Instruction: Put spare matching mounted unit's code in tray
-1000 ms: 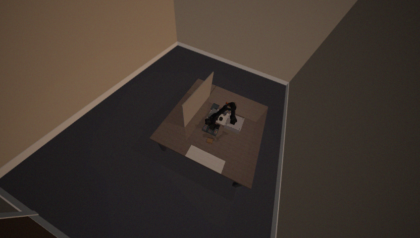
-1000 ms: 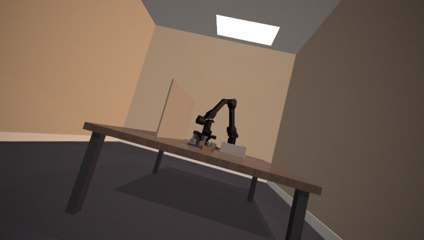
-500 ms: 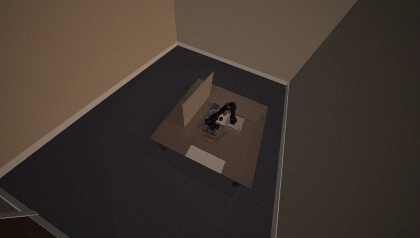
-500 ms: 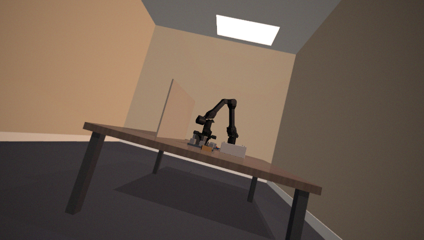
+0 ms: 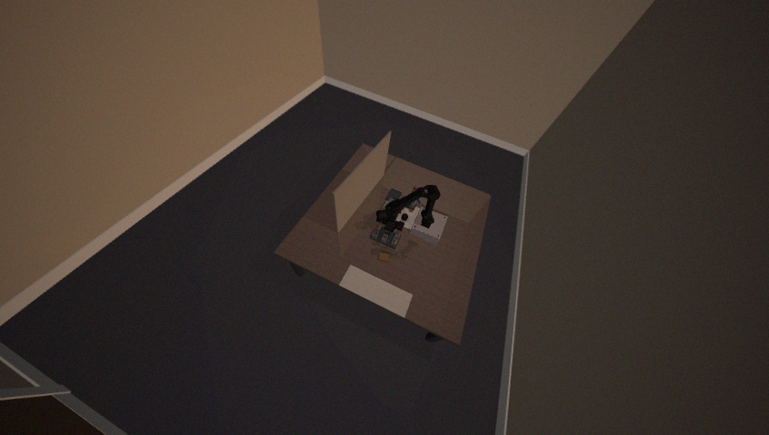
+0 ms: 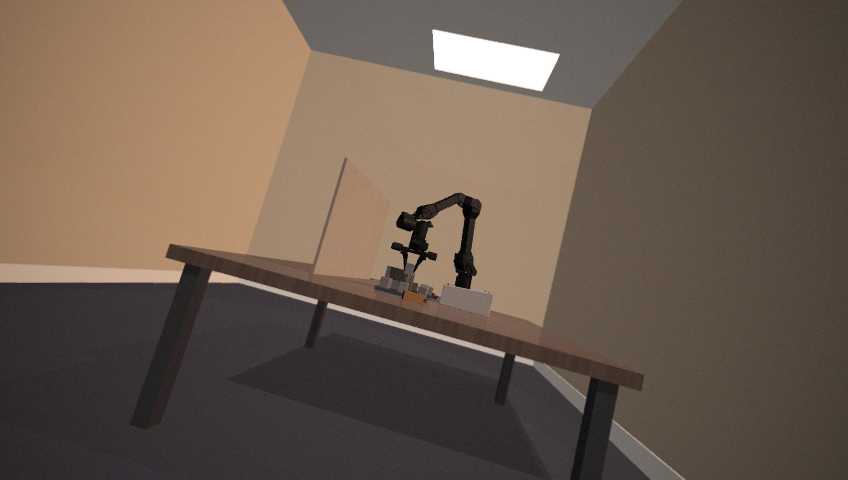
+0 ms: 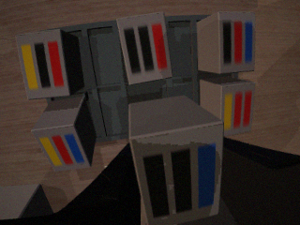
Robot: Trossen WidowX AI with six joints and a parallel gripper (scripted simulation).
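Now: gripper tip 350 mm to the left of the grey-blue tray, 120 mm short of it and 90 mm above it. Round my gripper tip: grey rack: 90 mm below, 30 mm to the left; grey mounted unit: 160 mm to the right, 60 mm ahead, 40 mm below; grey spare block: 20 mm above.
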